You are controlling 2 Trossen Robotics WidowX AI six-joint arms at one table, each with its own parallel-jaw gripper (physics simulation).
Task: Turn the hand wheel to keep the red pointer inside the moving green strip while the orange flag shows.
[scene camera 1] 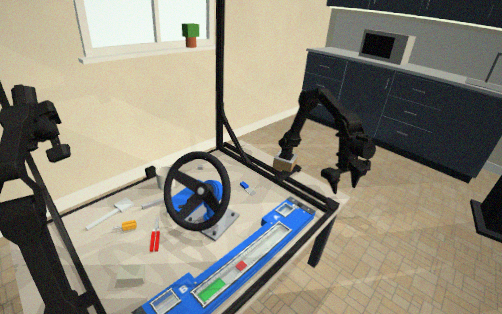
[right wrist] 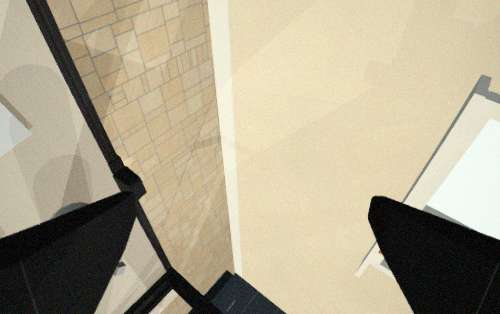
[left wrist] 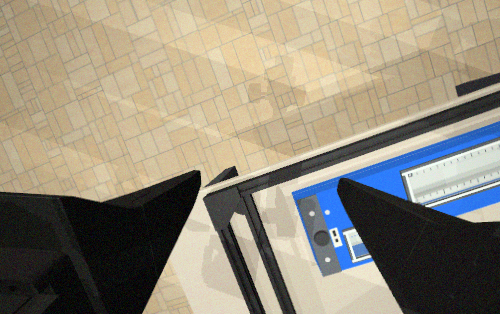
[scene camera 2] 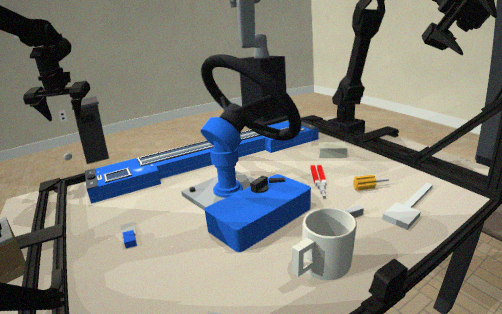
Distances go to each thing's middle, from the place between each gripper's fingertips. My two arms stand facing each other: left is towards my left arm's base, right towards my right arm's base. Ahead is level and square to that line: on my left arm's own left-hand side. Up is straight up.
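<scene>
Black hand wheel [scene camera 2: 238, 116]: 20 mm above my left hand, 410 mm behind, 350 mm to the right. White mug [scene camera 2: 325, 253]: 140 mm below my left hand, 720 mm behind, 230 mm to the right.
Right hand: 31 cm above the white mug, 10 cm short of it, 33 cm to the right of it. Black hand wheel: 15 cm below my right hand, 41 cm ahead, 20 cm to the left. By its middle, the white mug is nearer to my right hand than to my left hand.
</scene>
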